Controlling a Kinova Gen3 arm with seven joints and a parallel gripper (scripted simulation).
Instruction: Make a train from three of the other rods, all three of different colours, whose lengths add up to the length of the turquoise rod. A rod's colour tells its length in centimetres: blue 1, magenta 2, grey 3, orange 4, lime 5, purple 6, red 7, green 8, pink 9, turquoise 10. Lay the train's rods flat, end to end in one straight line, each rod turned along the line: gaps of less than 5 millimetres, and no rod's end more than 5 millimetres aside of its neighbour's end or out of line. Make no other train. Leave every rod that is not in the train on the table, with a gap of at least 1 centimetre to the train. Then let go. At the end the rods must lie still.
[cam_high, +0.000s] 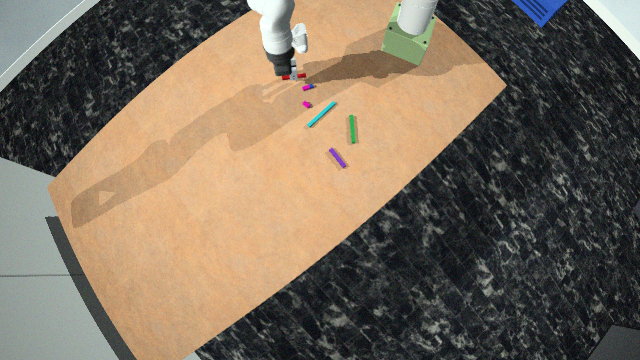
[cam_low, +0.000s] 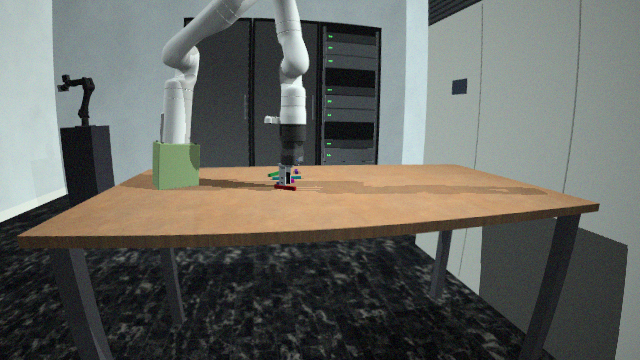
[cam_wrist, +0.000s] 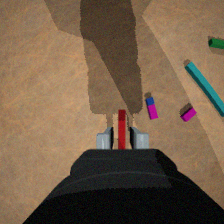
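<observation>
The red rod is 3 cm below my hand. The rest, counted from my hand: turquoise rod 1 cm ahead, 15 cm to the left, 3 cm below; then blue rod 2 cm behind, 6 cm to the left, 3 cm below; then green rod 3 cm behind, 23 cm to the left, 3 cm below.
</observation>
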